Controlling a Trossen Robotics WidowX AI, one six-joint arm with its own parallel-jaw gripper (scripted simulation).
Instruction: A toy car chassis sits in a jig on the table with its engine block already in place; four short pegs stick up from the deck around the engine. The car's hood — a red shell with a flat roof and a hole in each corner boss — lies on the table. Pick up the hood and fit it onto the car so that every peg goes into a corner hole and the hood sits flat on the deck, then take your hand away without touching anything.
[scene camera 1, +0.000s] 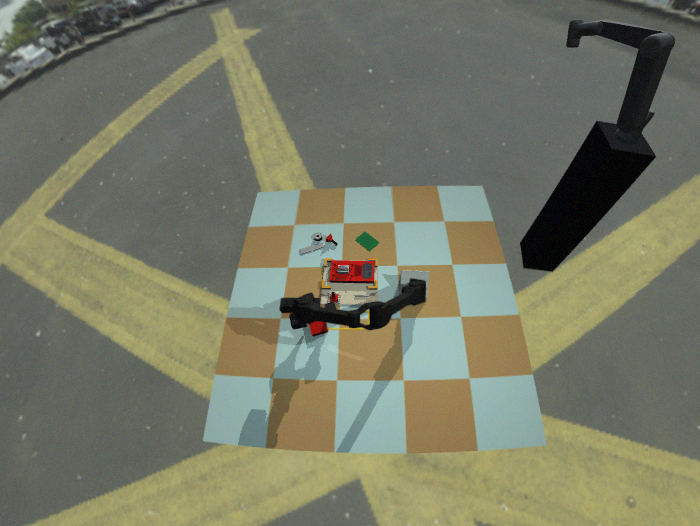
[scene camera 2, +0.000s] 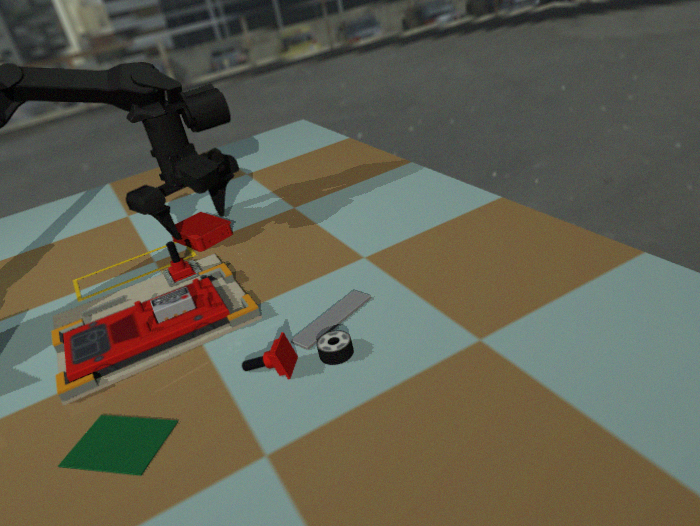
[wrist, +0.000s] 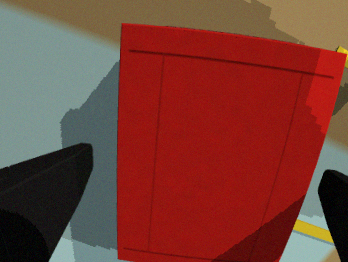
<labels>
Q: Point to a red hood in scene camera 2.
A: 201, 231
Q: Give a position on a red hood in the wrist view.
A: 218, 134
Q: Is my gripper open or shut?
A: Open.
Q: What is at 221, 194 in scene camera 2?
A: My gripper.
</labels>
